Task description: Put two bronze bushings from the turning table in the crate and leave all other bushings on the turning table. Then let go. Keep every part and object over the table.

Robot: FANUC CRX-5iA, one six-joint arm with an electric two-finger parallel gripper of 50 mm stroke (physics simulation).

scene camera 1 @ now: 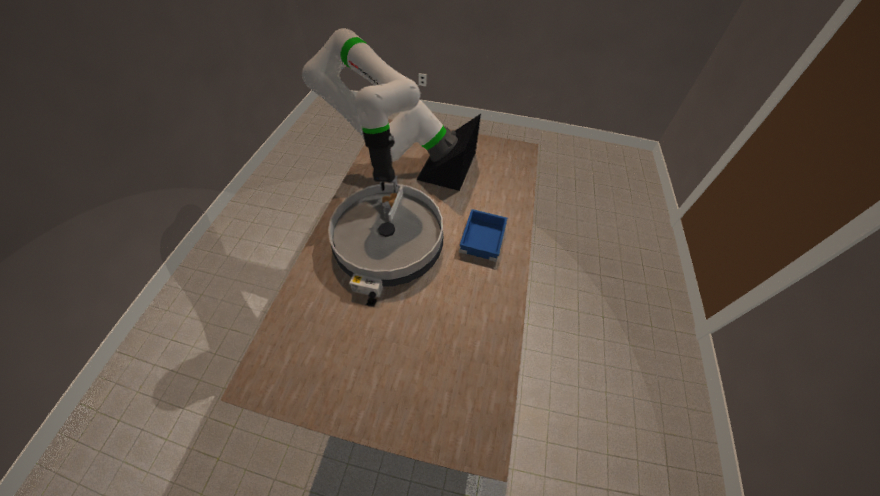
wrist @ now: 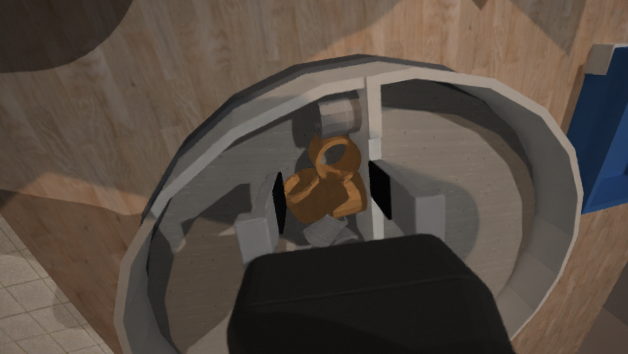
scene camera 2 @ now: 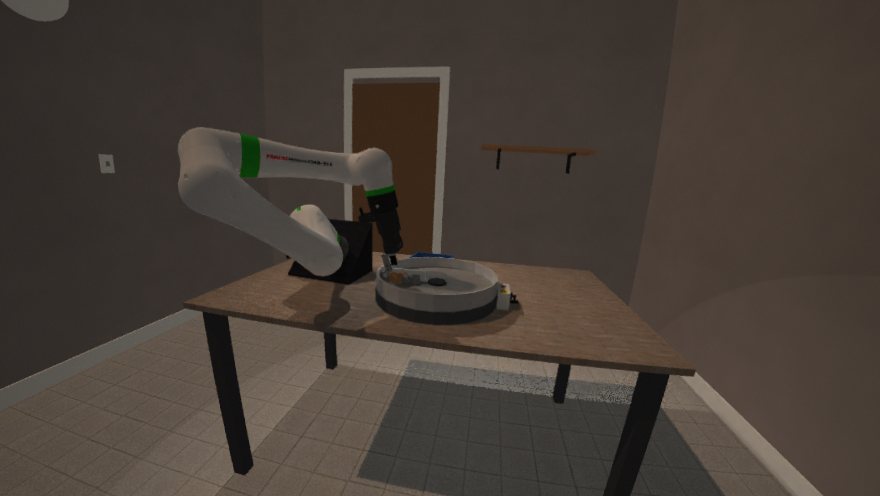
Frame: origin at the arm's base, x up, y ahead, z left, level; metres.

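Seen in the pictures: gripper, fingertip midpoint: (scene camera 1: 389,190) (wrist: 326,184) (scene camera 2: 392,267); arm's base at its link origin: (scene camera 1: 445,149).
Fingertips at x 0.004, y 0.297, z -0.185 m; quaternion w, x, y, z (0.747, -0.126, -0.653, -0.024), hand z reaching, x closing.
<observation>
Offsets run from my fingertips to a thing's middle. Level surfaces: height alone.
Three bronze bushings show in the wrist view on the turning table (scene camera 1: 431,255) (scene camera 2: 431,300) (wrist: 555,200): an upper one {dy +0.002, dx -0.039, dz +0.015 m} (wrist: 353,159) with its hole visible, a lower left one {dy +0.025, dx -0.035, dz -0.011 m} (wrist: 306,201) and a lower right one {dy +0.034, dx -0.035, dz +0.015 m} (wrist: 351,196). They lie bunched together, left of a pale divider wall (wrist: 374,105) (scene camera 1: 396,203). Grey bushings lie above (wrist: 340,116) and below them, the lower ones partly hidden by my gripper body. My gripper (scene camera 1: 388,186) (scene camera 2: 390,261) (wrist: 326,184) is open and empty; in the wrist view its fingers stand either side of the lower bronze pair. The blue crate {dy +0.103, dx -0.079, dz +0.387 m} (scene camera 1: 484,234) (scene camera 2: 431,255) (wrist: 607,150) shows no bushing inside.
The crate stands right of the turning table in scene camera 1's view. A black hub {dy +0.158, dx -0.047, dz +0.020 m} (scene camera 1: 386,229) (scene camera 2: 436,282) is at the turning table's centre. A white box {dy +0.391, dx -0.075, dz -0.003 m} (scene camera 1: 365,285) (scene camera 2: 504,296) sits at its edge. The black robot mount (scene camera 1: 459,163) (scene camera 2: 354,252) stands behind on the wooden table {dx -0.104 m} (scene camera 1: 394,369) (scene camera 2: 554,320).
</observation>
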